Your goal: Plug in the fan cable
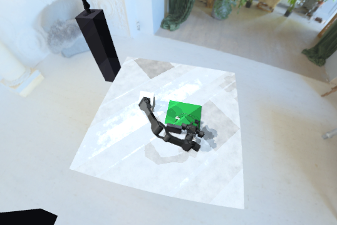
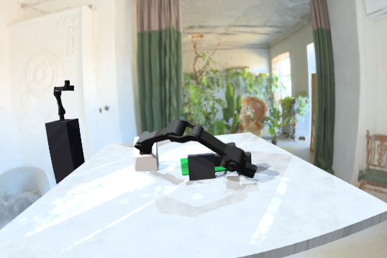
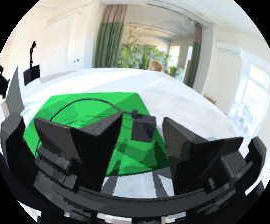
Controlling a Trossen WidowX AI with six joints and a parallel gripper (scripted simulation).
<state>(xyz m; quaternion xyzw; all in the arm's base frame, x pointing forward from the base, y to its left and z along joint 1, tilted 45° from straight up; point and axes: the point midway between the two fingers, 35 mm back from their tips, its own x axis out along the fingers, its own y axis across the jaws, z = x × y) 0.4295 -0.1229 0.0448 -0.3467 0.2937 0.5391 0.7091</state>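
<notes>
Right now the dark plug is 1 cm ahead of my gripper tip, 3 cm to the left of it and 4 cm below it. From my gripper tip the other things lie so: white header: 15 cm behind, 4 cm to the left, 6 cm below; then green board: 10 cm behind, 9 cm to the left, 8 cm below; then black fan: 16 cm behind, 8 cm to the right.
</notes>
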